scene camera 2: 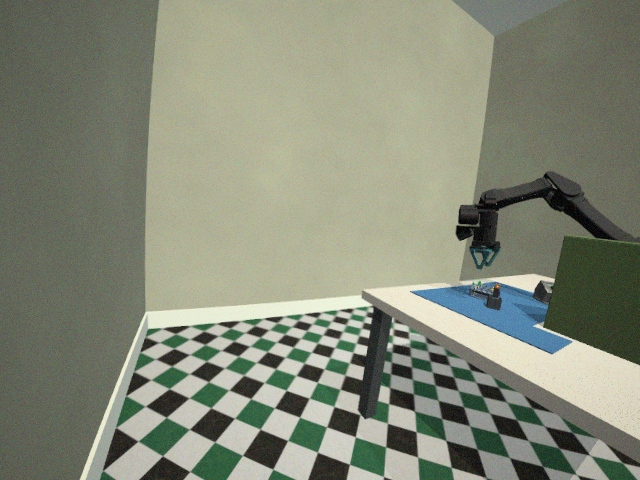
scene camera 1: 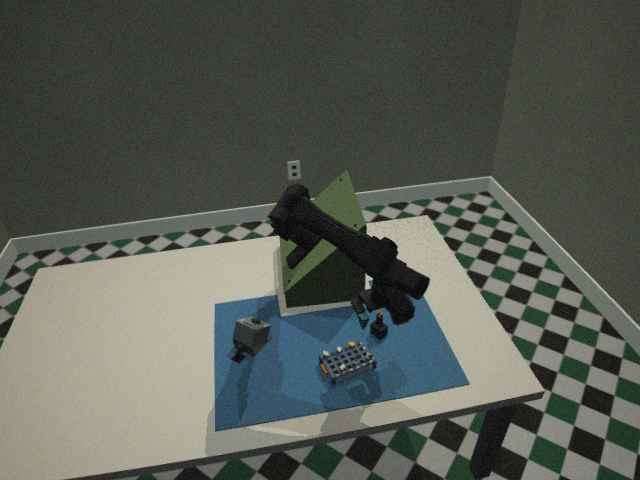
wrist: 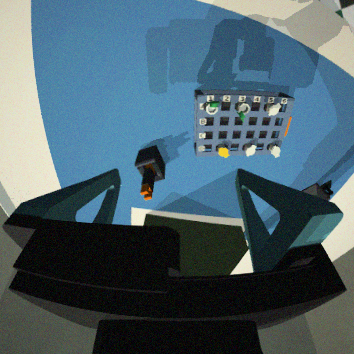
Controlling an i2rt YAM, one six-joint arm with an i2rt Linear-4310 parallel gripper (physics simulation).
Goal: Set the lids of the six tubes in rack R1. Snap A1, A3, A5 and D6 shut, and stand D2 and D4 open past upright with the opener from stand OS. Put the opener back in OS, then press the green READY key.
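Pixels of known places: gripper, fingertip midpoint: (scene camera 2: 483, 267) (scene camera 1: 379, 322) (wrist: 177, 174); arm's base, link origin: (scene camera 2: 626, 288) (scene camera 1: 310, 242).
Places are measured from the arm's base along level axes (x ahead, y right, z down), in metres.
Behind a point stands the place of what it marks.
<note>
Rack R1 (scene camera 1: 356, 375) {x 0.413, y -0.018, z 0.148 m} (scene camera 2: 483, 295) {x 0.375, y -0.011, z 0.146 m} (wrist: 198, 114) {x 0.380, y -0.069, z 0.119 m} is a grey-blue block on the blue mat. In the wrist view, A1's green lid (wrist: 214, 104) {x 0.401, y -0.059, z 0.095 m} and A3's green lid (wrist: 242, 116) {x 0.394, y -0.024, z 0.095 m} stick out beside open tube mouths. A5 (wrist: 273, 109) {x 0.407, y 0.018, z 0.107 m}, D4 (wrist: 251, 150) {x 0.347, y 0.011, z 0.107 m} and D6 (wrist: 274, 150) {x 0.354, y 0.045, z 0.105 m} show white, D2 (wrist: 223, 151) {x 0.340, y -0.028, z 0.107 m} yellow; their lid angles are unclear. The orange-tipped opener (scene camera 1: 379, 315) {x 0.297, y -0.121, z 0.067 m} (scene camera 2: 497, 286) (wrist: 146, 192) {x 0.297, y -0.122, z 0.064 m} stands upright in dark stand OS (scene camera 1: 378, 331) {x 0.308, y -0.115, z 0.118 m} (scene camera 2: 494, 302) {x 0.285, y -0.137, z 0.125 m} (wrist: 150, 156) {x 0.314, y -0.123, z 0.117 m}. My gripper (scene camera 2: 481, 266) {x 0.360, y -0.095, z 0.024 m} (wrist: 177, 174) {x 0.360, y -0.095, z 0.024 m} is open and empty, high above the mat. The green READY key (scene camera 1: 255, 320) {x 0.208, y 0.213, z 0.078 m} tops a grey box.
The grey key box (scene camera 1: 251, 334) {x 0.255, y 0.231, z 0.079 m} (scene camera 2: 542, 291) {x 0.237, y 0.196, z 0.106 m} stands left of the rack in the first scene view, with a small black part beside it. A large slanted green panel (scene camera 1: 336, 206) {x -0.052, y -0.099, z -0.083 m} (scene camera 2: 594, 294) {x 0.048, y -0.146, z 0.015 m} (wrist: 200, 242) {x 0.124, y -0.010, z 0.094 m} rises behind the blue mat (scene camera 1: 289, 392) {x 0.416, y 0.163, z 0.149 m}, under the arm.
</note>
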